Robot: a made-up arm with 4 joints.
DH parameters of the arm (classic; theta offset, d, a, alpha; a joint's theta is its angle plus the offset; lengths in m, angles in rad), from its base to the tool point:
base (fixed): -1.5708 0.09 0 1.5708
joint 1: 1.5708 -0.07 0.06 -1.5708
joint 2: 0 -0.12 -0.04 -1.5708
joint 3: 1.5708 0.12 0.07 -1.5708
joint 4: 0.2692 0 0.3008 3.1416
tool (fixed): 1.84 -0.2 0 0
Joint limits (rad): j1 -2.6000..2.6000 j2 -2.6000..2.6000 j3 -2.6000..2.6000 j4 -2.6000..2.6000
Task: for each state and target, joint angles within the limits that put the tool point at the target. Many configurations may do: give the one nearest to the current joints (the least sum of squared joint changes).
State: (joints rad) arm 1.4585 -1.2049 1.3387 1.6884
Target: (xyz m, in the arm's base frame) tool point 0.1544 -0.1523 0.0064
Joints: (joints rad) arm 1.3550 -1.1989 1.2260 1.3457
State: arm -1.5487 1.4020 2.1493 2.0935
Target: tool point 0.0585 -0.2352 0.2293
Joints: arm -0.9531 0.8088 2.4653 1.6607
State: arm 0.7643 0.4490 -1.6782 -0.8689
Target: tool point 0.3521 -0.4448 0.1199
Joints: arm 0.5042 1.0283 -1.1636 -1.1856
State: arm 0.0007 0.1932 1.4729 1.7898
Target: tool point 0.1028 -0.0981 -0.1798
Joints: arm 0.1805 -0.5616 1.0276 0.8837
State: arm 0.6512 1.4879 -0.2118 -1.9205
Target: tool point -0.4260 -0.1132 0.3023
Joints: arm 0.7367 2.4673 0.5006 -1.2760
